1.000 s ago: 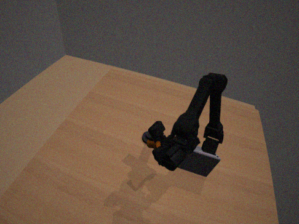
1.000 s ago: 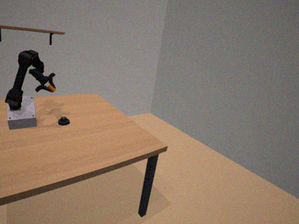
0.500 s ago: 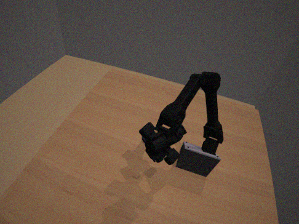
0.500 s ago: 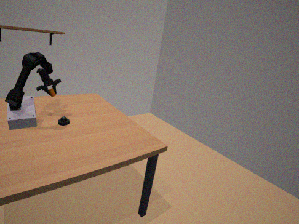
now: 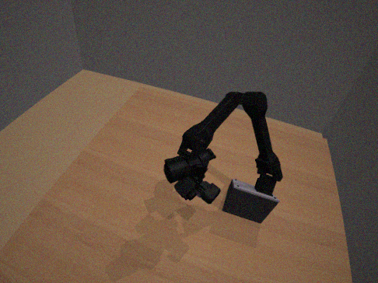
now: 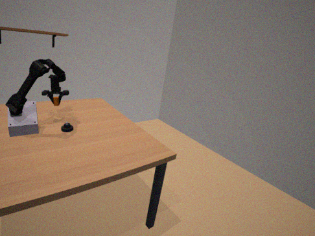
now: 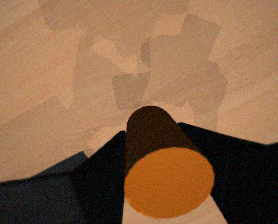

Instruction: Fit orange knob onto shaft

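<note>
The round pedestal is 50 mm ahead of my gripper tip, 170 mm to the right of it and 110 mm below it. The rest, counted from my gripper tip: orange knob 30 mm above.
</note>
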